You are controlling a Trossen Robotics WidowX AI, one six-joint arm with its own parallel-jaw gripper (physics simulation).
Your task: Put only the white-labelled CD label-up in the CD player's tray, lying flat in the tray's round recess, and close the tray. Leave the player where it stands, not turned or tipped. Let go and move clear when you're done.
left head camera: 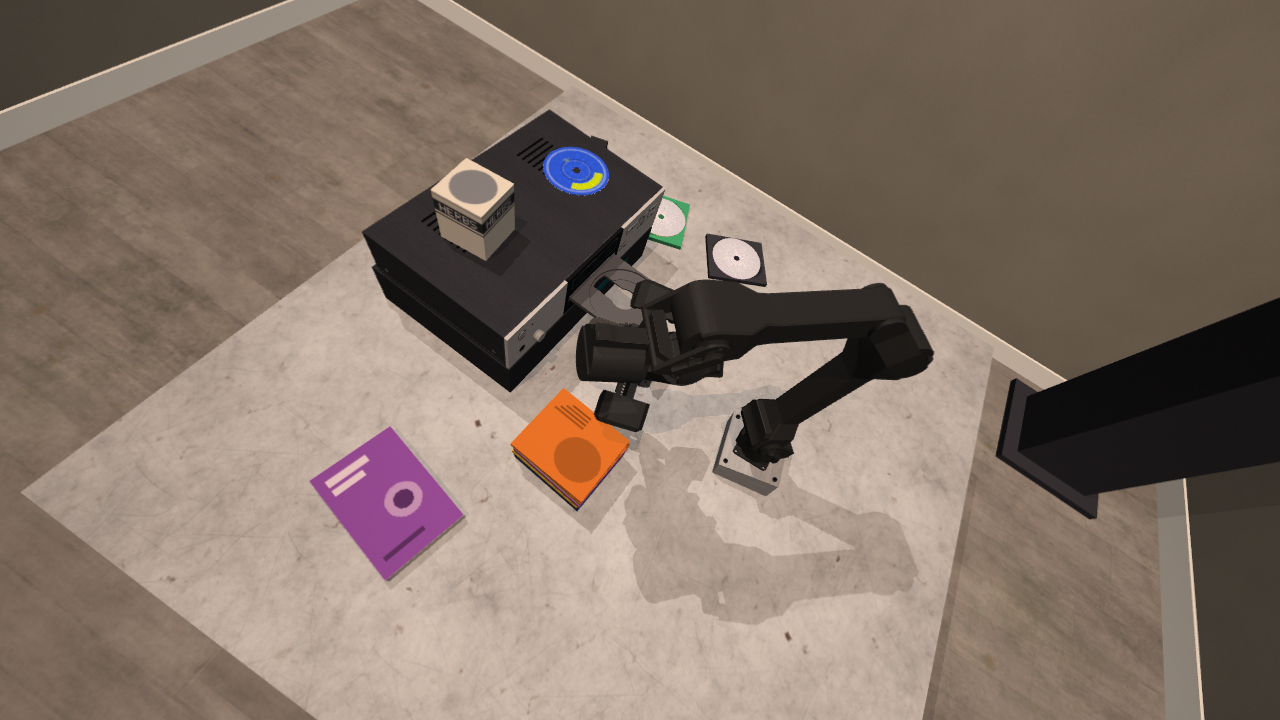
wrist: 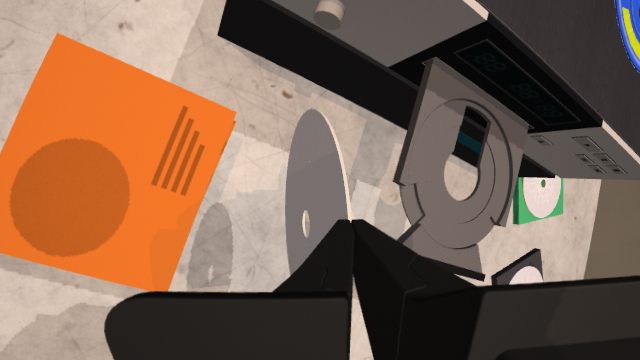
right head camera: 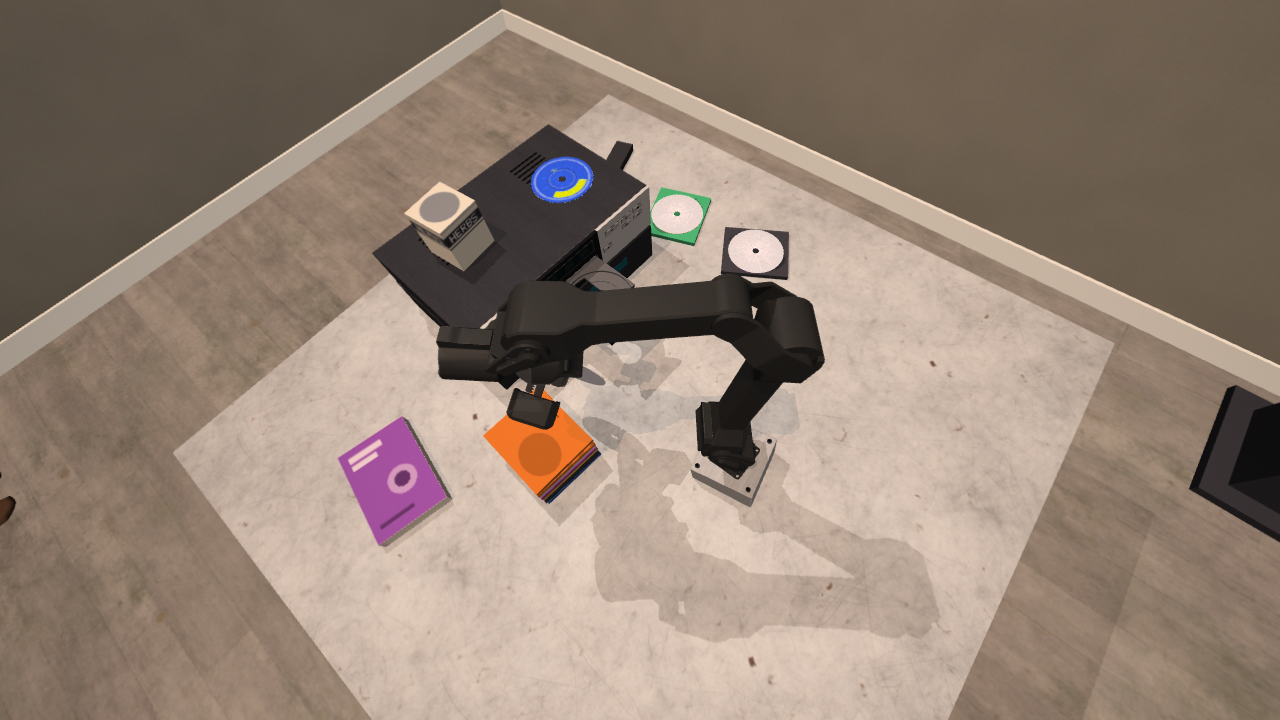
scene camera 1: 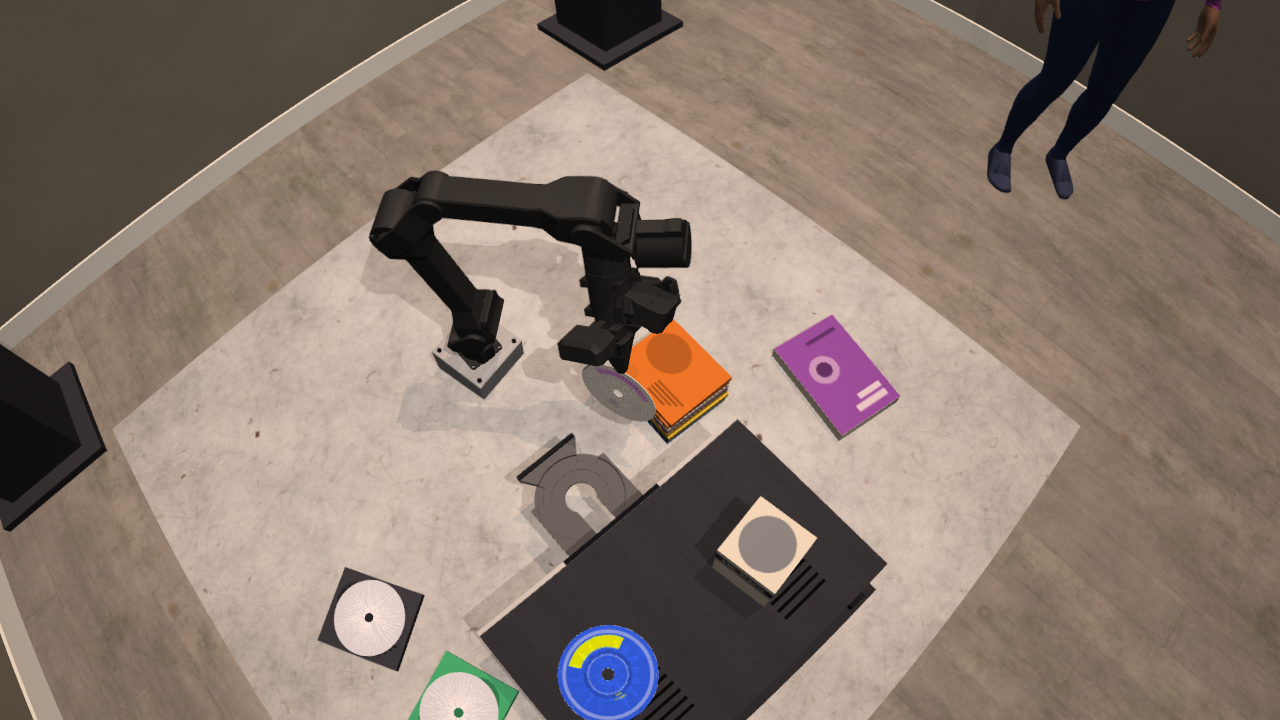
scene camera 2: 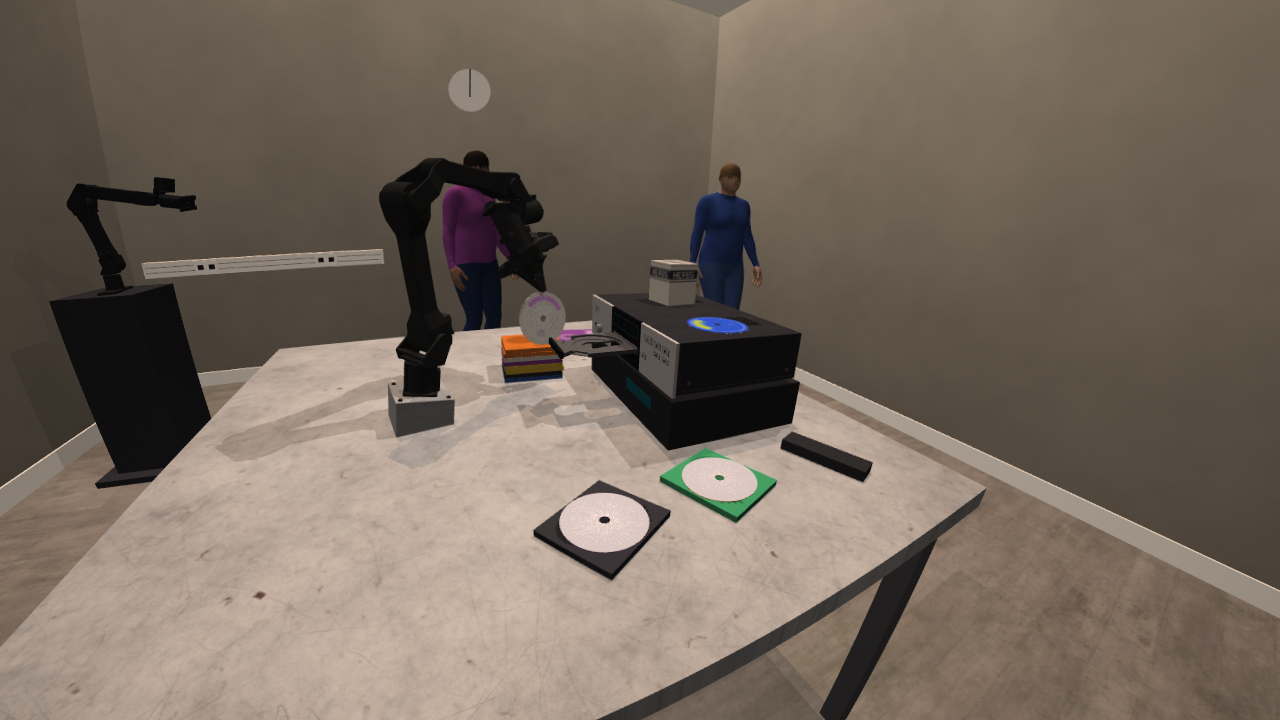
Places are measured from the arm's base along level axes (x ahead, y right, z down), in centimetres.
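Where they show: gripper, fingertip midpoint: [wrist: 349, 231] [scene camera 1: 622, 372] [scene camera 2: 543, 291]; arm's base, origin of the base link: [left head camera: 755, 447] [right head camera: 733, 453] [scene camera 1: 476, 345] [scene camera 2: 420, 390].
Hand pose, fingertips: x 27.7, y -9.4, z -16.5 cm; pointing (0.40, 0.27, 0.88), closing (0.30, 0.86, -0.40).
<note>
Things, the pixels of their top centre, and the offset from my fingertips.
- white-labelled CD, middle of its top: [wrist: 368, 250] [scene camera 1: 615, 373] [scene camera 2: 542, 292] dx -0.5, dy +0.9, dz -0.1 cm
- black unit with its tray, middle of its top: [wrist: 482, 126] [scene camera 1: 600, 518] [left head camera: 605, 282] [right head camera: 581, 284] [scene camera 2: 612, 339] dx +10.9, dy +14.6, dz +8.0 cm
- blue CD, middle of its top: [scene camera 1: 607, 674] [scene camera 2: 717, 324] [left head camera: 576, 170] [right head camera: 562, 178] dx +27.6, dy +27.6, dz +2.5 cm
- herbs box, middle of its top: [scene camera 1: 767, 544] [left head camera: 473, 186] [right head camera: 439, 206] [scene camera 2: 674, 262] dx +30.0, dy +5.0, dz -7.0 cm
- orange-topped case stack, middle of its top: [wrist: 110, 170] [scene camera 1: 671, 369] [left head camera: 571, 442] [right head camera: 537, 437] [scene camera 2: 531, 340] dx -1.1, dy -10.2, dz +14.2 cm
- purple case, middle of its top: [scene camera 1: 837, 372] [left head camera: 387, 498] [right head camera: 390, 476] [scene camera 2: 572, 335] dx +16.4, dy -32.1, dz +20.2 cm
- remote, middle of its top: [scene camera 2: 826, 450] [right head camera: 613, 163] dx +38.1, dy +50.8, dz +20.6 cm
My gripper [scene camera 1: 620, 367] [scene camera 2: 540, 288] [wrist: 349, 231] is shut on the rim of the white-labelled CD [scene camera 1: 597, 388] [scene camera 2: 532, 327] [wrist: 315, 170] and holds it steeply tilted above the table, between the case stack and the tray. Its pale label with a purple arc faces the tray side; the wrist view shows its plain grey underside. The CD player [left head camera: 528, 277] [scene camera 1: 626, 582] [scene camera 2: 742, 362] stands on a black unit with its tray [scene camera 1: 547, 492] [scene camera 2: 565, 347] [wrist: 431, 165] out. The tray's round recess is empty. In the head views the arm largely hides the held CD.
A blue CD [left head camera: 559, 170] [scene camera 1: 577, 685] and a herbs box [left head camera: 487, 228] [scene camera 1: 769, 546] lie and stand on the player. An orange-topped case stack [scene camera 1: 707, 371] [wrist: 200, 120] is beside the held CD. Green [scene camera 2: 675, 479] and black [scene camera 2: 550, 531] cases with pale discs, a purple case [left head camera: 358, 519] and a remote [scene camera 2: 825, 455] lie around.
</note>
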